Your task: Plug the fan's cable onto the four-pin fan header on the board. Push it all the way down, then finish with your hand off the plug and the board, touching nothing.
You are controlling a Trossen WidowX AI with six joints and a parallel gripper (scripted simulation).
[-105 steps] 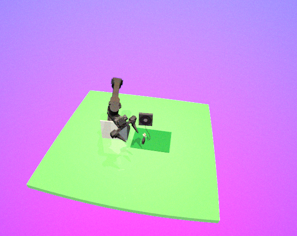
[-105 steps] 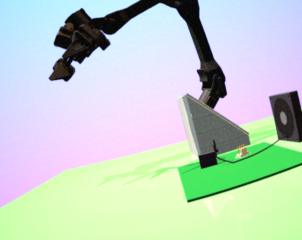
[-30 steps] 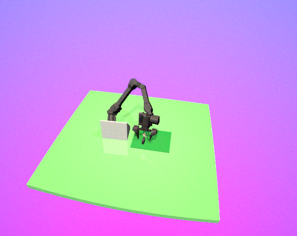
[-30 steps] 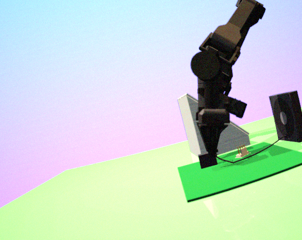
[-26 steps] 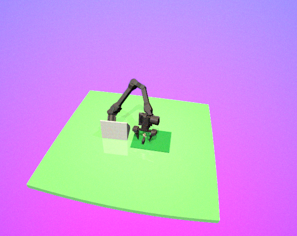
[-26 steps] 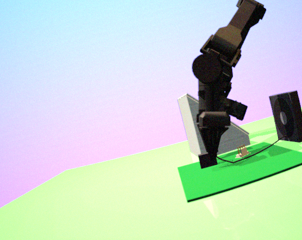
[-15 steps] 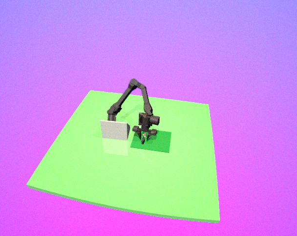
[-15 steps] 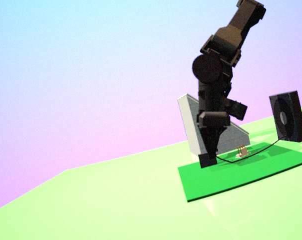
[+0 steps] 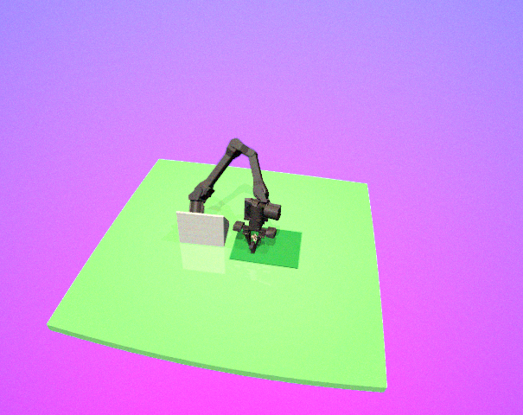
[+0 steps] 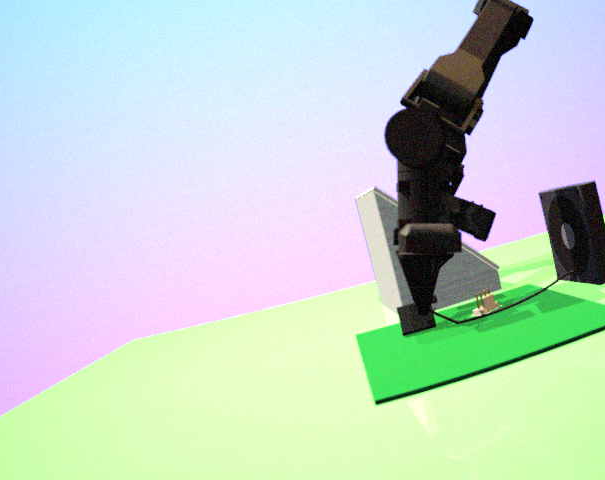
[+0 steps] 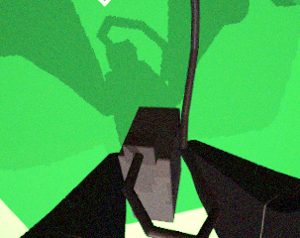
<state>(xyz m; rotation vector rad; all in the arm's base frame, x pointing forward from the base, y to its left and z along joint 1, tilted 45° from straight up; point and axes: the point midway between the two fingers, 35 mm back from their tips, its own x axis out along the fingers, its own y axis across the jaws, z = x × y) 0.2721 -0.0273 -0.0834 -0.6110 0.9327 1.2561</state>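
Right now my gripper tip is 7 cm short of the dark green board, 4 cm above it and 3 cm to the right of it. The rest, counted from my gripper tip: black fan 21 cm to the left, 3 cm above, 1 cm ahead; dark fan plug 1 cm to the right.
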